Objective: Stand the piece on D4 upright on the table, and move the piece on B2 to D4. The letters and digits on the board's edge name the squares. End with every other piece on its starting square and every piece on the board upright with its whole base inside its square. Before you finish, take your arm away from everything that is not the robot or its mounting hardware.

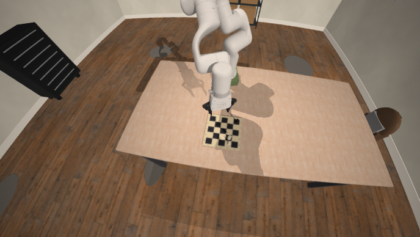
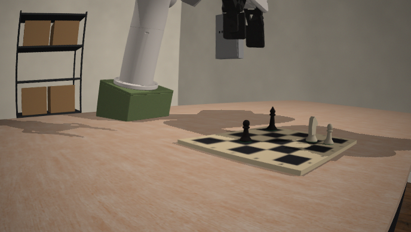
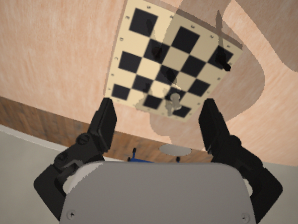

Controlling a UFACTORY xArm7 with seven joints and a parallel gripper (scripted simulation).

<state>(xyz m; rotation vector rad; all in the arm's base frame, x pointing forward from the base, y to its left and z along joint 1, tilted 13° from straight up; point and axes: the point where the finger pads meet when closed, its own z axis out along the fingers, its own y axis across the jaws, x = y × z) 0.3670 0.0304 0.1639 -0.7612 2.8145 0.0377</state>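
The black pawn lies 14 cm below my hand. Round my hand: chessboard 16 cm below, 4 cm to the left, 3 cm ahead; then white knight 14 cm below, 9 cm to the left, 7 cm ahead; then black bishop 13 cm below, 11 cm to the left, 5 cm behind.
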